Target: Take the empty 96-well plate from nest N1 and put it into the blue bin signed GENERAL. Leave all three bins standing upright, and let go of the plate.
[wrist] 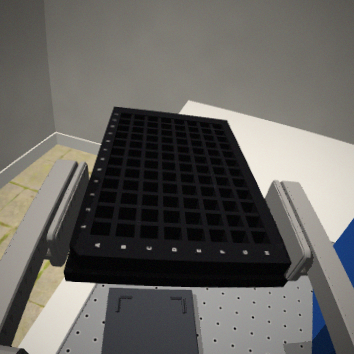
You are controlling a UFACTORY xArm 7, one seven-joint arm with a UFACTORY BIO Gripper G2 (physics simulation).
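Frame: origin at the arm's base, x back, y right, z up, level; millimetres.
Seen in the pictures: hand, its tool point: (180,218).
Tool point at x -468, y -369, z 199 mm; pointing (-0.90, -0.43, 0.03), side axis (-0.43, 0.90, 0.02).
A point is followed by its place in that frame.
The black 96-well plate (170,187) {x -487, y -382, z 197 mm} fills the middle of the wrist view, its wells empty and its letters A to H along the near edge. My gripper (181,225) {x -468, y -369, z 199 mm} is shut on the plate, one finger pad against each long side. The plate is held level between the fingers, above the work surface. A dark grey nest (150,325) {x -536, y -396, z -82 mm} with corner marks shows below it, at the bottom of the view; its label does not show. A blue surface (346,255) {x -706, y -182, z 13 mm} shows in part at the right edge, behind the right finger; no sign on it is visible.
A perforated light grey board (240,320) {x -608, y -285, z -94 mm} lies below, around the nest. The white table top (310,160) {x -1214, y -196, z -107 mm} extends behind and to the right. Tiled floor (67,152) shows at the left, with grey walls (200,55) behind.
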